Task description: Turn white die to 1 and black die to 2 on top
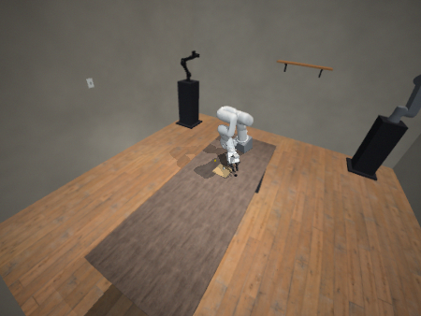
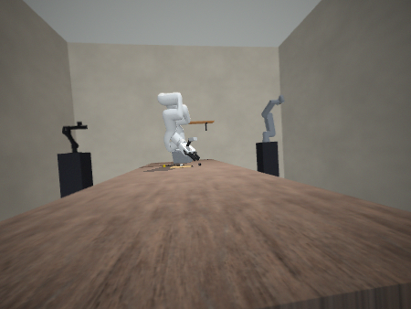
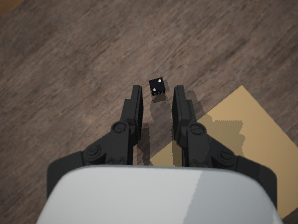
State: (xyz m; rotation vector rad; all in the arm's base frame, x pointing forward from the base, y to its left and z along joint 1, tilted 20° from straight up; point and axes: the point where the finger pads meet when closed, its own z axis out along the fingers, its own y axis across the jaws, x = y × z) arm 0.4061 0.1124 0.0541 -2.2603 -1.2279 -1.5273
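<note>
My hand is 2 cm short of the black die, 3 cm to the right of it and 5 cm above it. The rest, counted from my hand: tan mat 2 cm ahead, 11 cm to the right, 6 cm below; small yellow die 6 cm behind, 23 cm to the right, 5 cm below; white die 11 cm to the right, 4 cm below.
</note>
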